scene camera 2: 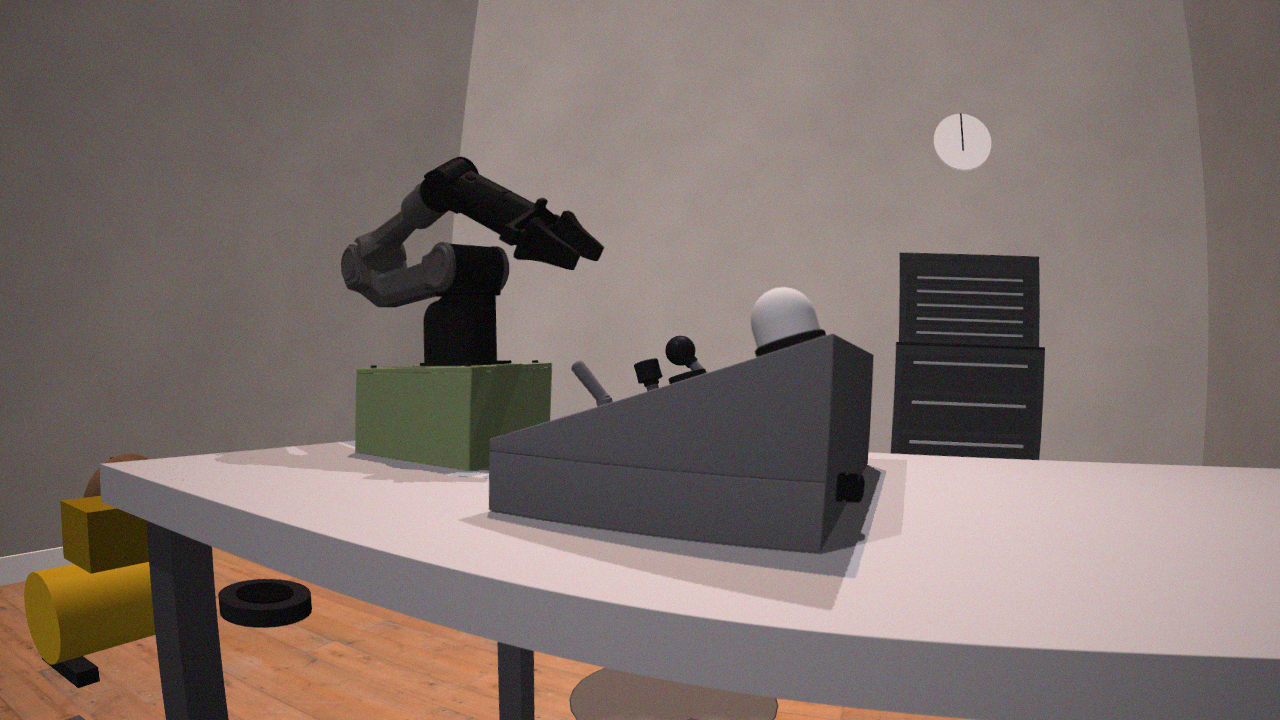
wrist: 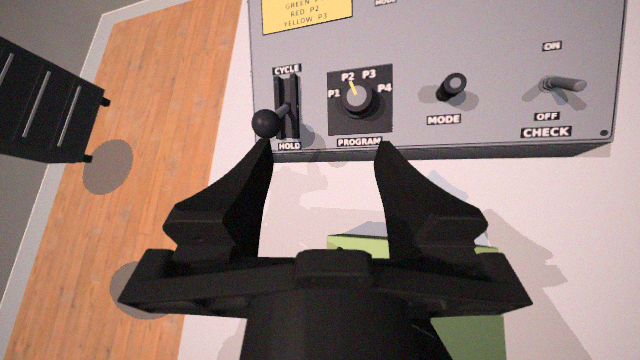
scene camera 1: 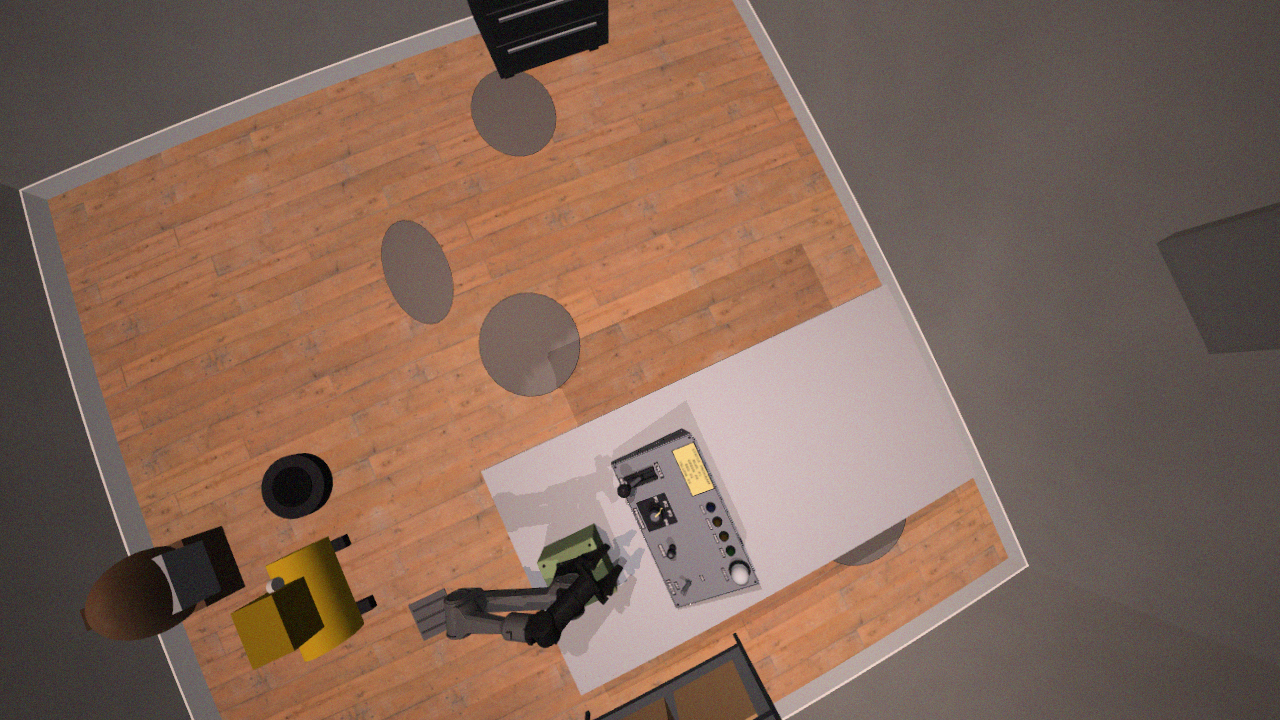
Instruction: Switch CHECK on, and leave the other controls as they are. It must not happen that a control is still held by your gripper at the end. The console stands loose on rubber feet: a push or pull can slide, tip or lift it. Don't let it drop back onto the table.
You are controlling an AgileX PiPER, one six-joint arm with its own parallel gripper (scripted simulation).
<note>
In view: the gripper [scene camera 2: 588,258] and a grey console [scene camera 2: 750,454].
The grey console shows as well in the wrist view [wrist: 508,109] and in scene camera 1 [scene camera 1: 680,482]. The gripper also shows in the wrist view [wrist: 324,151] and in scene camera 1 [scene camera 1: 614,555].
</note>
